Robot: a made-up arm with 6 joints.
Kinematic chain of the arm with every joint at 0, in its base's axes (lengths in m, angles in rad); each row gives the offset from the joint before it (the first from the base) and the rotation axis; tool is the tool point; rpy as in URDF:
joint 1: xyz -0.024 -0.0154 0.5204 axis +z
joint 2: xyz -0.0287 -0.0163 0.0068 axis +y
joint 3: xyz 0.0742 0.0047 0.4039 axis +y
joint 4: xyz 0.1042 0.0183 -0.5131 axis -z
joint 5: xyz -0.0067 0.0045 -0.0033 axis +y
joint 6: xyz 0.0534 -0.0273 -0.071 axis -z
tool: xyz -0.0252 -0.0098 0.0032 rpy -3.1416 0 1.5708
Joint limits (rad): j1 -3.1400..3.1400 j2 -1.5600..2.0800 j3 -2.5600..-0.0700 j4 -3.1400..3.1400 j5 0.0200..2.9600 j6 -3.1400..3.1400
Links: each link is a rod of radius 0.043 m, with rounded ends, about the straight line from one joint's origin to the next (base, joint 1, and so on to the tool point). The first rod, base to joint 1, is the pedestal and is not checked.
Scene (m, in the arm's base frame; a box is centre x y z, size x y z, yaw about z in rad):
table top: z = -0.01
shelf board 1: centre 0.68 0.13 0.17 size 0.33 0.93 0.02 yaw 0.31
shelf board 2: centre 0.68 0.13 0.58 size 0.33 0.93 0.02 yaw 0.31
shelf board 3: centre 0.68 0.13 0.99 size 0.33 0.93 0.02 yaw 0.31
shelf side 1: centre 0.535 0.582 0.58 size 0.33 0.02 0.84 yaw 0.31
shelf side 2: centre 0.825 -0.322 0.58 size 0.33 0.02 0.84 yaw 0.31
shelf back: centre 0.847 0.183 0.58 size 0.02 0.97 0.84 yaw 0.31
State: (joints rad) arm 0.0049 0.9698 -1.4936 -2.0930 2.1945 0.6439
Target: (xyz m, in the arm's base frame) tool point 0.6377 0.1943 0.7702
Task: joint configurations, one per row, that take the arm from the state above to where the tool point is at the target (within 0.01 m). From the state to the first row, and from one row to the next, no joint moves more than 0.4 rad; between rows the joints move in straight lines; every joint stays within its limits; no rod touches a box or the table.
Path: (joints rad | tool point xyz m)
1: -0.3534 0.7970 -1.2408 -2.1512 2.2698 0.3199 | 0.5929 -0.2891 0.3824
2: -0.7117 0.6242 -0.9880 -2.2093 2.3451 -0.0041 | 0.4122 -0.4364 0.4167
3: -1.0699 0.4515 -0.7351 -2.2675 2.4205 -0.3281 | 0.2065 -0.4901 0.4421
4: -1.4282 0.2787 -0.4823 -2.3256 2.4958 -0.6521 | 0.0193 -0.4534 0.4580
5: -1.7865 0.1059 -0.2295 -2.3838 2.5711 -0.9761 | -0.1122 -0.3487 0.4642
6: -1.4173 0.0408 -0.2999 -2.3160 2.5665 -0.7021 | 0.0141 -0.3838 0.5112
7: -1.0482 -0.0243 -0.3703 -2.2482 2.5619 -0.4281 | 0.1494 -0.3636 0.5612
8: -0.6790 -0.0894 -0.4407 -2.1805 2.5572 -0.1542 | 0.2688 -0.2892 0.6129
9: -0.3099 -0.1545 -0.5111 -2.1127 2.5526 0.1198 | 0.3508 -0.1727 0.6653
10: 0.0593 -0.2196 -0.5815 -2.0449 2.5480 0.3937 | 0.3820 -0.0337 0.7178
11: 0.4285 -0.2847 -0.6519 -1.9772 2.5434 0.6677 | 0.3587 0.1050 0.7702
12: 0.4040 0.0469 -1.0445 -2.0342 2.4355 0.6522 | 0.5026 0.1548 0.7914
13: 0.3795 0.3785 -1.4371 -2.0912 2.3277 0.6368 | 0.6377 0.1943 0.7702

